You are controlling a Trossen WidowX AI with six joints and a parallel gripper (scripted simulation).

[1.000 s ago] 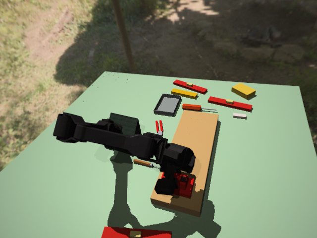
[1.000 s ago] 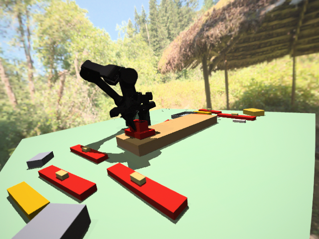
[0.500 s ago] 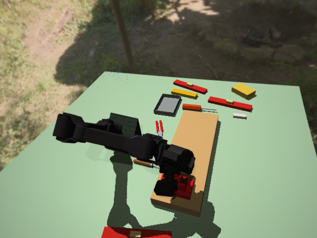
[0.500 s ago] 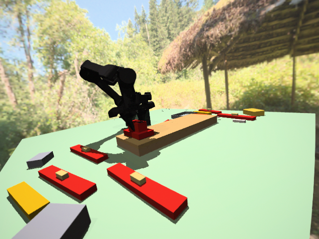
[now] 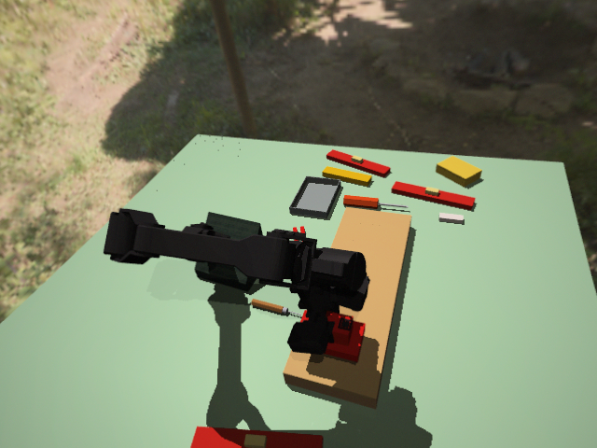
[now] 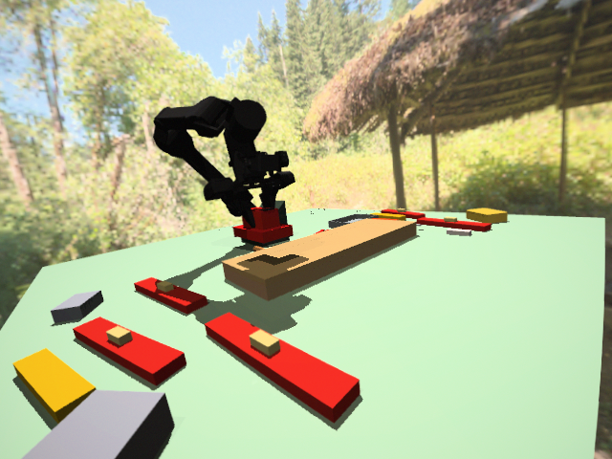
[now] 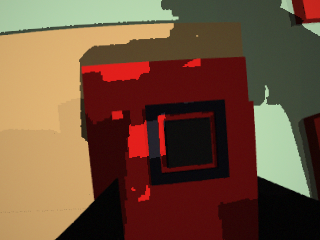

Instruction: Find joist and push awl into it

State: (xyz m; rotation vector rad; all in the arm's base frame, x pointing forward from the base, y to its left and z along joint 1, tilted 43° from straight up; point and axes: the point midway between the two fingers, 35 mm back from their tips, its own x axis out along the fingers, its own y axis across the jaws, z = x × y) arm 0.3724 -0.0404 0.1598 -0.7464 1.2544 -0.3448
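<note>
Right now my gripper tip is 280 mm past the tray, 490 mm to the right of it and 100 mm above it. Also, from my gripper tip: red stud finder (10 mm ahead, 20 mm above); awl (170 mm behind, 70 mm to the left, 110 mm below); grey block (120 mm behind, 350 mm to the right, 100 mm below).
</note>
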